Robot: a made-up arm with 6 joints.
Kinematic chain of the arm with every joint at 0, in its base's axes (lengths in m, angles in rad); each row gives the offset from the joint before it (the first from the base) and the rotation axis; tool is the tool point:
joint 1: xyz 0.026 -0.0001 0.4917 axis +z
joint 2: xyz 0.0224 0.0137 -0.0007 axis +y
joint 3: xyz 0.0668 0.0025 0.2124 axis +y
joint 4: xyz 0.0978 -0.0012 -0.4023 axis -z
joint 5: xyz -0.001 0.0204 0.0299 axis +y
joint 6: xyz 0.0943 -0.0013 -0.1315 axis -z
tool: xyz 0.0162 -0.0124 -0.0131
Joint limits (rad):
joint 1: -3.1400..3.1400
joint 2: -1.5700..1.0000
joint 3: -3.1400..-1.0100
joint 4: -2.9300..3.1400
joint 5: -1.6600..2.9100
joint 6: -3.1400..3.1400
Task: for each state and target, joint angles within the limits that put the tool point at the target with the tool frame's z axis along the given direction. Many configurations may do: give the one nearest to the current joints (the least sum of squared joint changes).
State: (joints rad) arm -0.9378 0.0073 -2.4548 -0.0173 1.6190 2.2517
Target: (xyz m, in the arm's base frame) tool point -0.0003 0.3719 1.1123 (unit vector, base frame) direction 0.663 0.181 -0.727
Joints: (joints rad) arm -1.6136 -0.8051 -2.8620 -0.8759 1.0196 2.1617
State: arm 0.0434 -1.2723 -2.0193 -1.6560 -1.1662 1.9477
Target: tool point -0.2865 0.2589 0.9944 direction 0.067 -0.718 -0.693
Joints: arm -0.2642 -1.3559 -1.9956 -1.4206 -0.7521 1.9532
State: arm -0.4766 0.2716 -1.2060 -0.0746 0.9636 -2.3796
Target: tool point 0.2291 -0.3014 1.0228 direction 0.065 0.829 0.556
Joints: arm -0.8748 -0.3602 -2.0255 -0.6203 1.5676 -2.2701
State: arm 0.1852 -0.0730 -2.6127 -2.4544 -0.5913 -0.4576
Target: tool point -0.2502 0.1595 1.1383 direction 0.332 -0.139 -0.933
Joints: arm -0.2743 -0.9356 -2.6280 -2.4790 -0.0714 -0.4656
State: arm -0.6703 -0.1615 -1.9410 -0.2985 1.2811 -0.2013
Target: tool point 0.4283 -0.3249 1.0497 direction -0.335 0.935 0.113
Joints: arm -0.6776 -0.0495 -2.0663 -0.7689 0.8418 -0.2211
